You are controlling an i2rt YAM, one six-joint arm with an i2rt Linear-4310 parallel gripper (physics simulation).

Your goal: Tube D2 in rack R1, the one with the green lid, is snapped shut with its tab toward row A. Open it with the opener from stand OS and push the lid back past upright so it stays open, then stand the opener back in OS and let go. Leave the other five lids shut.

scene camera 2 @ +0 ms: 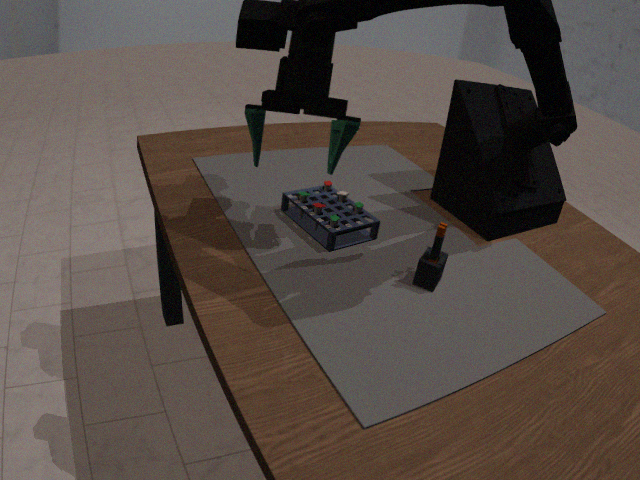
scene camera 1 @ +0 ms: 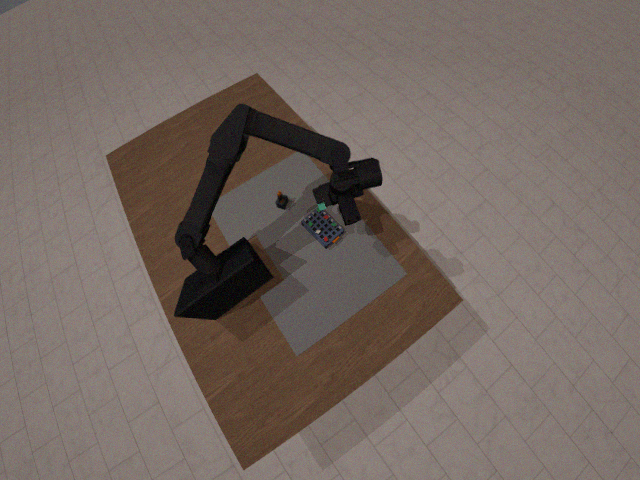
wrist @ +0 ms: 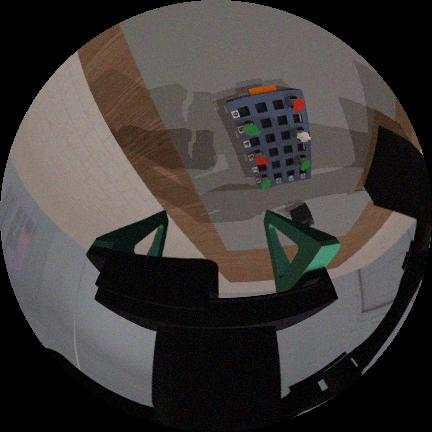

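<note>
Rack R1, blue with several rows of holes, holds six tubes with red, green and white lids, which look shut. The green lid in row 2 of the right column in the wrist view seems to be D2; its tab is too small to make out. The dark opener with an orange top stands upright in the small black stand OS. My gripper is open and empty, fingers pointing down, above the level of the rack and apart from it and the opener.
Rack and stand are on a grey mat on the wooden table. An orange piece is at one end of the rack. The arm's black base stands on the table.
</note>
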